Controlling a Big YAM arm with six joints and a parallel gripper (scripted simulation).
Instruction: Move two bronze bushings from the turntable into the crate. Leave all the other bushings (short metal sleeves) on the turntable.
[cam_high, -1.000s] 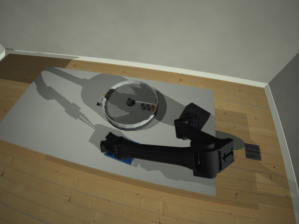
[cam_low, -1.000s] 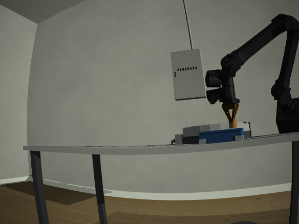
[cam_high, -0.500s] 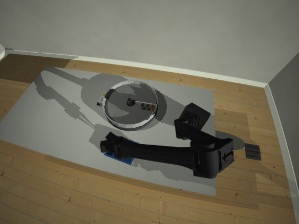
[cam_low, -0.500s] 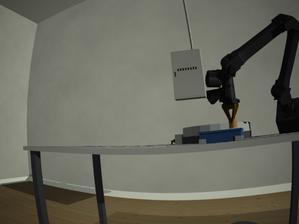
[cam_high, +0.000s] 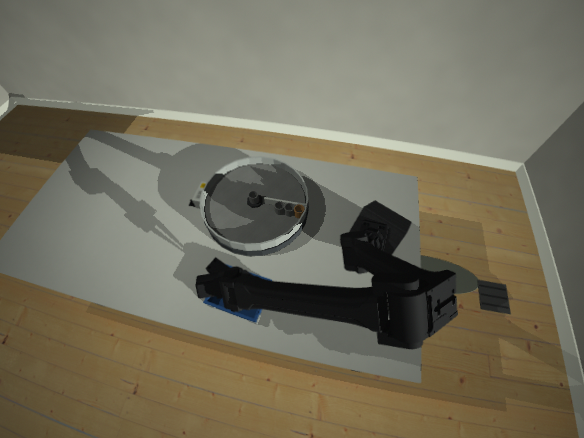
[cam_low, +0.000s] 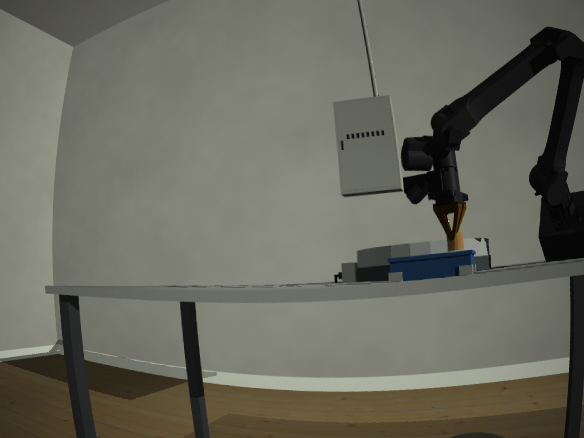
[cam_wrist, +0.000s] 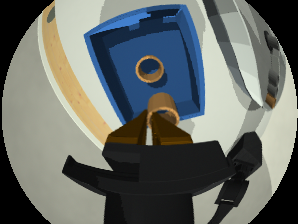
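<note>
Now: the blue crate 50 mm ahead of my hand, 10 mm to the right of it and 60 mm below it. Round my hand: round grey turntable (170 mm ahead, 350 mm to the right, 30 mm below).
</note>
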